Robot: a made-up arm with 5 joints.
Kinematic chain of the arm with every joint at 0, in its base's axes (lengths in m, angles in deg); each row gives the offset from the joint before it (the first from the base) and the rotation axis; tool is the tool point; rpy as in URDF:
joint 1: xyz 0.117 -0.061 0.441 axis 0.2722 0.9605 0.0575
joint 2: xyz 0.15 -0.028 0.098 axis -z
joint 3: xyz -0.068 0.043 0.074 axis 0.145 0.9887 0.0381
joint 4: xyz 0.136 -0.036 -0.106 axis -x
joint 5: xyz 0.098 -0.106 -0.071 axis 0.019 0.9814 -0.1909
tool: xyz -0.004 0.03 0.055 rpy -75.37 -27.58 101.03
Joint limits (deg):
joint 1: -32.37..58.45
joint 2: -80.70..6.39
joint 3: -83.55..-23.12
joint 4: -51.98..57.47
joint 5: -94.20..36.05
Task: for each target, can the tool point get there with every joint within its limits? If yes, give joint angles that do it. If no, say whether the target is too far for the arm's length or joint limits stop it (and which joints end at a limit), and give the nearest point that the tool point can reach.
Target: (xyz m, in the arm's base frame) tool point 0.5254 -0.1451 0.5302
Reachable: yes | joints 19.13 -8.13 -36.49 -4.49 12.01
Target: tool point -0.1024 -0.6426 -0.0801
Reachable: no: too far | nearest point 0.3405 -0.1679 0.2064 | short by 0.710 m
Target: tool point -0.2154 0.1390 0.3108
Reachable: no: joint limits stop it (at a limit: joint 1, joint 2, joint 3, joint 4, joint 5) | nearest point 0.2533 0.1080 0.3553 | short by 0.472 m
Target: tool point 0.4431 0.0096 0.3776
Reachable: yes | joints 34.70 -59.11 -29.09 2.07 -77.12
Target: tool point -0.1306 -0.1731 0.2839
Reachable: no: joint limits stop it (at a limit: joint 1, joint 2, joint 3, joint 5) | nearest point 0.3255 -0.1225 0.1826 | short by 0.470 m
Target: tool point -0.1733 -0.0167 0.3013
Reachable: no: joint limits stop it (at a limit: joint 1, joint 2, joint 3, joint 4, joint 5) | nearest point 0.2533 0.1080 0.3553 | short by 0.448 m
